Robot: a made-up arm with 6 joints.
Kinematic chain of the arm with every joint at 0, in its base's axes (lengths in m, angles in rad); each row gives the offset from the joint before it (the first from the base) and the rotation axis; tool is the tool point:
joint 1: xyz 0 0 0.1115 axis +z
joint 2: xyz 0 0 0 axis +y
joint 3: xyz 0 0 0.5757 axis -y
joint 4: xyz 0 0 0 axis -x
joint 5: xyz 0.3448 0 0 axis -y
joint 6: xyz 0 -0.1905 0 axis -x
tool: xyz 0 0 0
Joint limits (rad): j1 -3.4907..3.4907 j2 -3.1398..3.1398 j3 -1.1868..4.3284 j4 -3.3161..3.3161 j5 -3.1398..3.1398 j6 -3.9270..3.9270
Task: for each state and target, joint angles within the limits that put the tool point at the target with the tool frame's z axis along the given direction. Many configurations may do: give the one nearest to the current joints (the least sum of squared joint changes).
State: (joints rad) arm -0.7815 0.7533 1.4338 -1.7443 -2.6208 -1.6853
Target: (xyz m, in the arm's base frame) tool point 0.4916 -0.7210 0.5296 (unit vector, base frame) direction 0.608 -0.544 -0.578
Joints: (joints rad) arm -0.9995 1.0769 1.9565 -1.6956 -2.6065 -1.4608
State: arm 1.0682 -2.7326 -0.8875 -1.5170 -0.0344 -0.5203
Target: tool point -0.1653 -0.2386 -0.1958 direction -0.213 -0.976 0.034
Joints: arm 0.5873 -3.1380 -0.3543 -0.9742 -0.7757 -0.2100
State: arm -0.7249 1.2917 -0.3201 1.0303 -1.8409 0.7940
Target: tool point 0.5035 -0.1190 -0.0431 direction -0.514 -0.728 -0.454
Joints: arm -0.2089 1.1425 -0.9486 1.5077 -2.5363 0.0278
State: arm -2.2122 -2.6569 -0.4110 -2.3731 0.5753 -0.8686
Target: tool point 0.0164 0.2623 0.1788 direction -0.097 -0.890 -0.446
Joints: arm -1.4830 -1.9467 -0.6603 -1.7788 0.4557 -1.1452
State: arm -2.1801 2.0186 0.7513 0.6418 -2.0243 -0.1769
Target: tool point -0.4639 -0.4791 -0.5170 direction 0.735 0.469 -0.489
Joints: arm -2.1166 2.1182 0.6618 0.6828 -2.3649 0.9692
